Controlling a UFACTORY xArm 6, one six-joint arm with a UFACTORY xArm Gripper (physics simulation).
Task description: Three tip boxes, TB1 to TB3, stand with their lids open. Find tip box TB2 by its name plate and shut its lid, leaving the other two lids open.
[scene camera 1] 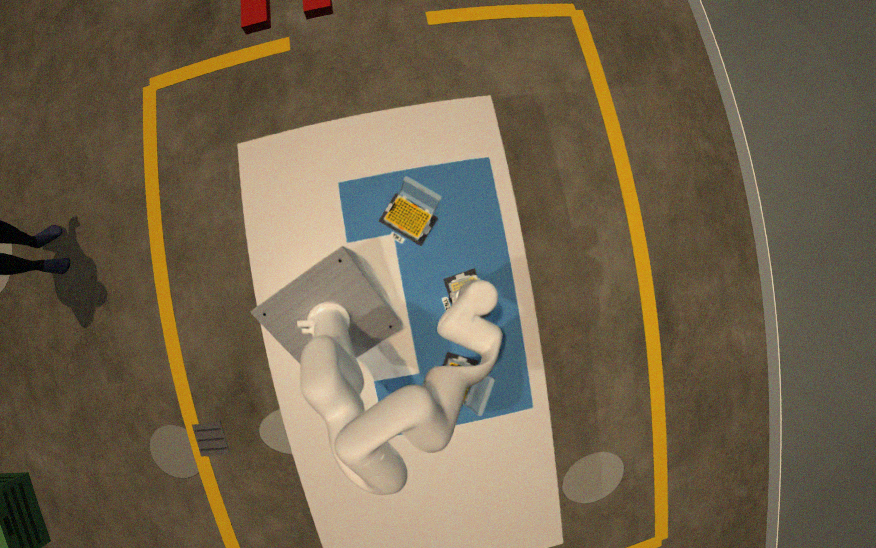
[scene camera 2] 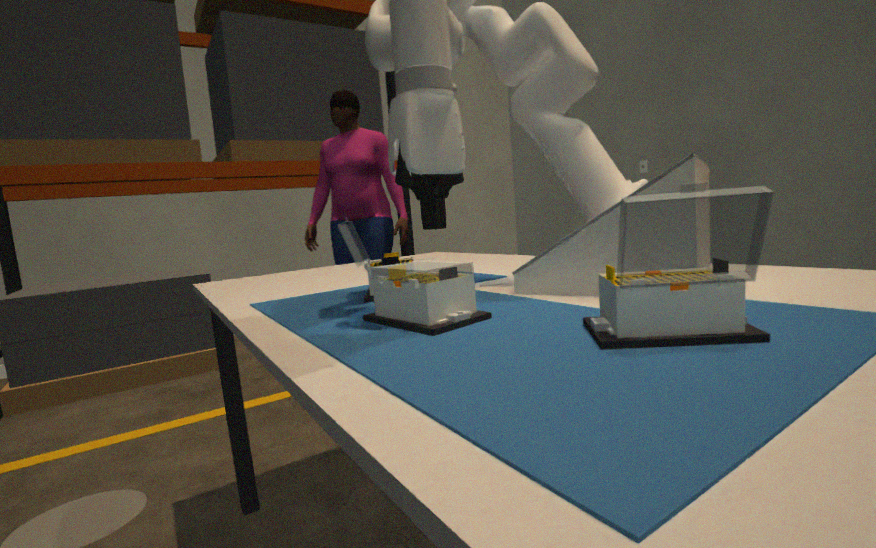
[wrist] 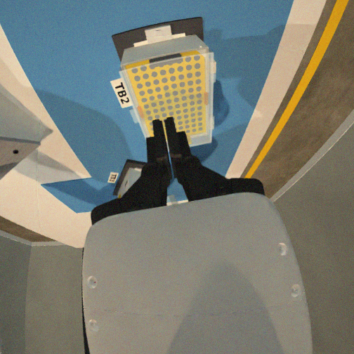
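Seen in the pictures: gripper, fingertip midpoint: (scene camera 2: 434, 228); arm's base at its link origin: (scene camera 1: 328, 320) (scene camera 2: 616, 215).
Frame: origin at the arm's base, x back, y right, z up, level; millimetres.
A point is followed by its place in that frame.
Tip box TB2 (scene camera 1: 459, 280) {x -390, y -91, z -49 mm} (scene camera 2: 423, 298) {x -444, y -98, z -76 mm} (wrist: 165, 95), read by its name plate (wrist: 121, 92) in the wrist view, has its clear lid (scene camera 2: 431, 266) {x -418, y -72, z -41 mm} lying flat over the yellow tip rack. One other tip box (scene camera 1: 408, 216) (scene camera 2: 671, 308) {x -281, y -322, z -83 mm} has its clear lid (scene camera 1: 421, 191) {x -294, y -356, z -5 mm} (scene camera 2: 697, 226) {x -295, y -359, z -2 mm} standing open. The third tip box (scene camera 1: 459, 359) {x -380, y 158, z -102 mm} (wrist: 131, 179) is partly hidden by the arm in scene camera 1; its lid (scene camera 1: 479, 395) {x -427, y 260, z -21 mm} (scene camera 2: 353, 242) {x -444, y 191, z -11 mm} is tilted open. My gripper (scene camera 2: 433, 227) {x -399, y -52, z 7 mm} (wrist: 164, 131) is shut and empty, above TB2 and apart from its lid. The arm hides it in scene camera 1.
The boxes stand on a blue mat (scene camera 1: 445, 248) {x -361, y -193, z -118 mm} (scene camera 2: 581, 400) {x -444, y -368, z -118 mm} on a pale table (scene camera 1: 290, 174) {x 136, y -478, z -121 mm} (scene camera 2: 400, 426) {x -568, y -320, z -121 mm}. A grey sloped mount (scene camera 1: 361, 290) {x -106, y -82, z 10 mm} (scene camera 2: 574, 264) {x -158, y -56, z -70 mm} stands beside the mat under the arm's base. A person in pink (scene camera 2: 355, 168) stands beyond the table.
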